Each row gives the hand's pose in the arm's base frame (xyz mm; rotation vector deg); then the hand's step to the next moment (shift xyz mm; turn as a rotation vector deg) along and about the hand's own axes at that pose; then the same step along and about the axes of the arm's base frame.
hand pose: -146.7 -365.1 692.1 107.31 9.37 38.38
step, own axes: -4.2 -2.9 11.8 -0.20 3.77 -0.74
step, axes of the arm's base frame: 3.2 -10.2 -7.1 -1.29 -1.00 3.48
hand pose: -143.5 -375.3 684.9 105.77 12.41 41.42
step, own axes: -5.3 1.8 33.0 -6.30 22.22 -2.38
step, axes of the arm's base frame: 14.3 -29.2 -7.8 -10.58 -9.86 18.16
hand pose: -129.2 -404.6 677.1 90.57 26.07 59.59
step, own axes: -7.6 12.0 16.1 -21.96 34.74 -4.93
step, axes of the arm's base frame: 6.1 -18.7 8.6 -24.00 -23.87 23.82
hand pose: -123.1 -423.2 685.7 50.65 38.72 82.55
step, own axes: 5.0 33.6 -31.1 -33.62 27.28 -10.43
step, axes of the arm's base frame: -44.1 5.7 12.1 -25.12 -34.31 13.24
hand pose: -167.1 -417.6 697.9 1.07 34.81 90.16
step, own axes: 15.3 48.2 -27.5 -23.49 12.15 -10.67
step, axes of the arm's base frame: -56.4 5.6 -10.2 -12.43 -25.40 3.70
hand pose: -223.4 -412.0 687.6 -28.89 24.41 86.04
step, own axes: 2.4 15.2 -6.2 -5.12 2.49 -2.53
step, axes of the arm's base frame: -14.8 -1.5 -7.3 -2.54 -5.65 0.65
